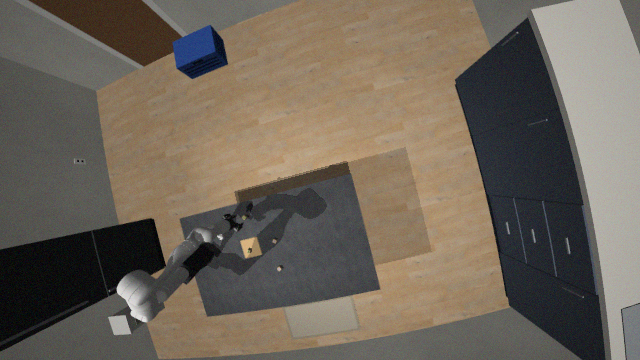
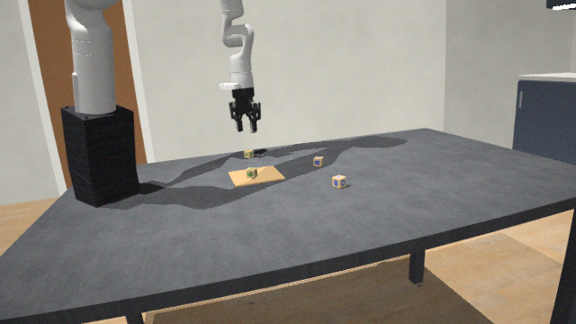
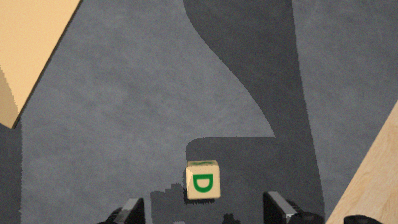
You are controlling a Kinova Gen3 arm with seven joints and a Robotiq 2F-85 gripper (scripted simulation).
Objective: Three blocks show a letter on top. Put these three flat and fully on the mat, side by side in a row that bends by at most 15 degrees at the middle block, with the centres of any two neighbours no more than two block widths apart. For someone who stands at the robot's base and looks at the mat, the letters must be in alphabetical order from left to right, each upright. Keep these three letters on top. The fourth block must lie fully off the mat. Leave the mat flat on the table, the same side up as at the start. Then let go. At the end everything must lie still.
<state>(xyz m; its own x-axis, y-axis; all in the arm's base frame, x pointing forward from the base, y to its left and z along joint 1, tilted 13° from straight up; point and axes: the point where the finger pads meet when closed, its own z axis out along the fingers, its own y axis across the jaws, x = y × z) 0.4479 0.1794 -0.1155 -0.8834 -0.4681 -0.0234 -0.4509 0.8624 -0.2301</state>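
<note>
Now: the green-marked block 90 mm below my hand. From my hand the other things lie so: mat: 230 mm to the right, 100 mm below, 40 mm behind.
</note>
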